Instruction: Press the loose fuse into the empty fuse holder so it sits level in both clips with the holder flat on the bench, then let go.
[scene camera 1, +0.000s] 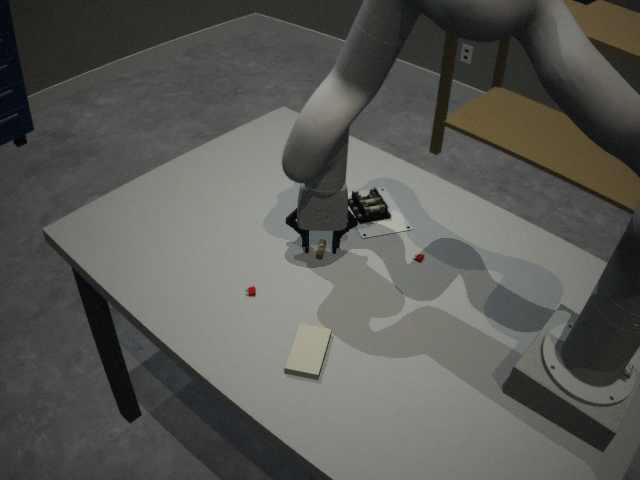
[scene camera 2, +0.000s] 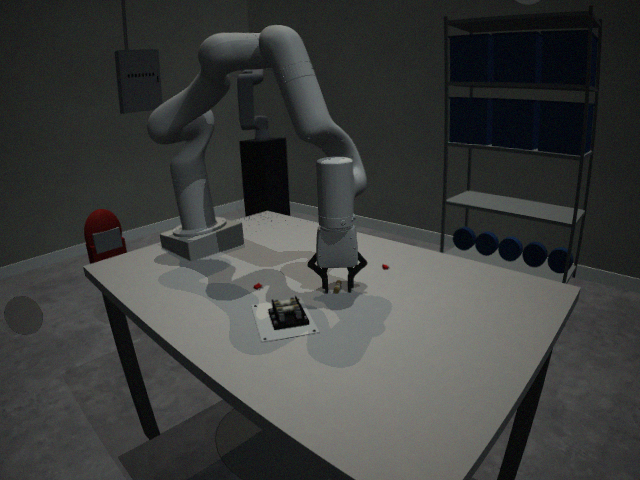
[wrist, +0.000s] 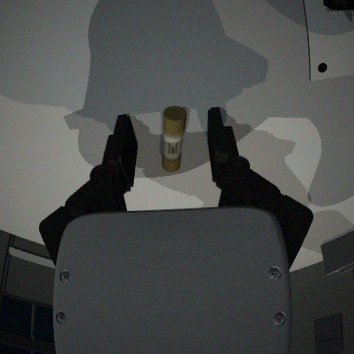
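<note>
The loose fuse (scene camera 1: 321, 249) (scene camera 2: 337, 286) (wrist: 172, 140), with brass-coloured end caps and a pale printed middle, lies on the bench. My gripper (scene camera 1: 321, 251) (scene camera 2: 338, 290) (wrist: 169, 125) is low over it, fingers pointing down, one on each side of the fuse. The fingers are part open, with a gap between each finger and the fuse. The black fuse holder block (scene camera 1: 370, 205) (scene camera 2: 288, 314) sits on a white plate (scene camera 1: 398, 222) (scene camera 2: 262, 326) (wrist: 327, 45) and carries fuses; which clips are empty is too small to tell. In the wrist view a corner of the plate shows at the upper right.
A red part (scene camera 1: 419, 257) (scene camera 2: 257, 285) lies near the plate. Another red part (scene camera 1: 251, 291) (scene camera 2: 385, 266) lies on the other side of the gripper. A cream block (scene camera 1: 309, 350) lies on the bench (scene camera 1: 206, 361) (scene camera 2: 413, 372). The arm's base (scene camera 1: 563, 397) (scene camera 2: 201, 242) stands at one end.
</note>
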